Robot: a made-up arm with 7 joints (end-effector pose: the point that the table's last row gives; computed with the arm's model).
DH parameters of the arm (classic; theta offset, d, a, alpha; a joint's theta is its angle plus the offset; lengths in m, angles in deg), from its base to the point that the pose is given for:
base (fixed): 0 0 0 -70
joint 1: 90 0 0 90
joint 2: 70 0 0 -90
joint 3: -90 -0.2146 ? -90
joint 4: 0 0 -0.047 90
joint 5: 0 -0.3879 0 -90
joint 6: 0 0 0 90
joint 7: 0 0 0 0
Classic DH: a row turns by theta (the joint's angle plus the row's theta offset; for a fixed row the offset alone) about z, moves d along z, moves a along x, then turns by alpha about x.
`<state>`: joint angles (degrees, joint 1 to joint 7).
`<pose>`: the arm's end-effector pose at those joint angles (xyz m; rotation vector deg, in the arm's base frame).
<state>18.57 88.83 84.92 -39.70 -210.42 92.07 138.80</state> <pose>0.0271 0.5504 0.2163 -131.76 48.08 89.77</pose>
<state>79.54 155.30 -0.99 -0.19 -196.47 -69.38 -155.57</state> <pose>0.4176 0.3642 0.2380 -155.15 -35.90 17.45</pose>
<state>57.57 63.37 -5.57 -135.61 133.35 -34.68 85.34</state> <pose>0.1753 0.0536 -0.2748 -87.47 -23.77 150.70</pose>
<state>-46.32 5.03 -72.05 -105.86 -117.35 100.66 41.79</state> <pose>0.1219 -0.4114 -0.0876 49.97 -143.82 18.62</pose>
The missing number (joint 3, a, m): 0.0241
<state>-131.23 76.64 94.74 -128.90 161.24 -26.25 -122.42</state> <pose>-0.2000 0.2623 -0.1326 17.34 50.98 -50.64</pose>
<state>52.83 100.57 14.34 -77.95 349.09 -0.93 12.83</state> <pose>0.2625 0.4272 -0.1420 60.39 -20.42 -74.04</pose>
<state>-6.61 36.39 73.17 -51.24 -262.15 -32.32 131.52</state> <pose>0.1308 0.5178 -0.2172 74.25 45.38 -23.66</pose>
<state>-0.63 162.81 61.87 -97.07 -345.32 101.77 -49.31</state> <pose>0.1913 -0.2871 0.3141 149.83 -15.88 -9.75</pose>
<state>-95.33 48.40 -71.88 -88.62 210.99 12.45 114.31</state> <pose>0.4103 -0.2586 0.0832 -63.09 101.35 101.63</pose>
